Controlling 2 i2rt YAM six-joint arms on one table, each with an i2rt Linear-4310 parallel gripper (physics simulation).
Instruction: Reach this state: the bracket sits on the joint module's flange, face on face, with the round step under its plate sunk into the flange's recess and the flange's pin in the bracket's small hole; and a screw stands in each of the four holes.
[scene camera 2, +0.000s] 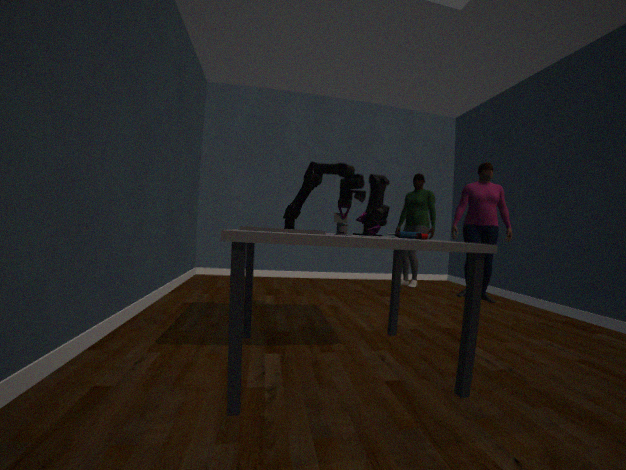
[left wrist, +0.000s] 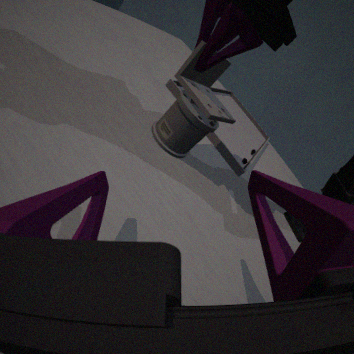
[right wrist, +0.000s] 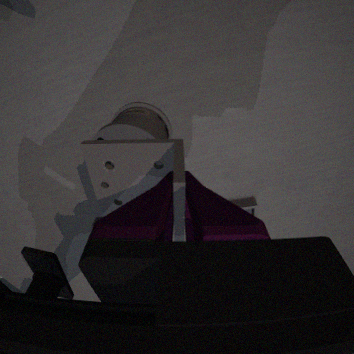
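Pixels of known places: left gripper, fingertip midpoint: (scene camera 2: 361, 225) (left wrist: 177, 178); right gripper, fingertip midpoint: (scene camera 2: 343, 218) (left wrist: 195, 68) (right wrist: 178, 178); left arm's base, origin of the base link: (scene camera 2: 367, 235); right arm's base, origin of the base link: (left wrist: 299, 220) (right wrist: 51, 274).
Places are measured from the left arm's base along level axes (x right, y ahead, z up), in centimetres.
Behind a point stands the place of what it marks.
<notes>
The grey cylindrical joint module (left wrist: 179, 131) @(y 29.6, x 30.3, z 3.2 cm) stands on the table; it also shows in the scene view (scene camera 2: 342, 228) @(y 32.8, x 34.2, z 3.5 cm) and the right wrist view (right wrist: 140, 121) @(y 32.0, x 31.1, z 4.2 cm). The L-shaped bracket (left wrist: 207, 102) @(y 29.9, x 32.6, z 7.3 cm) has its holed plate (right wrist: 130, 168) @(y 30.8, x 33.2, z 7.3 cm) lying over the module's flange. I cannot tell whether it is fully seated. The plate's holes look empty. My right gripper (right wrist: 178, 178) @(y 34.0, x 34.4, z 8.5 cm) is shut on the bracket's upright wall from above, as the left wrist view also shows (left wrist: 219, 53) @(y 33.1, x 35.0, z 11.6 cm). My left gripper (left wrist: 177, 178) @(y 26.7, x 19.5, z 6.2 cm) (scene camera 2: 363, 218) @(y 26.7, x 19.5, z 6.2 cm) is open and empty, low over the table beside the module.
A flat grey plate (left wrist: 242, 140) @(y 19.5, x 58.5, z 0.4 cm) with two dark dots lies on the table right behind the module. A blue and red object (scene camera 2: 414, 235) @(y 31.7, x -13.9, z 2.0 cm) lies farther right on the table. Two people (scene camera 2: 419, 210) (scene camera 2: 483, 205) stand behind the table.
</notes>
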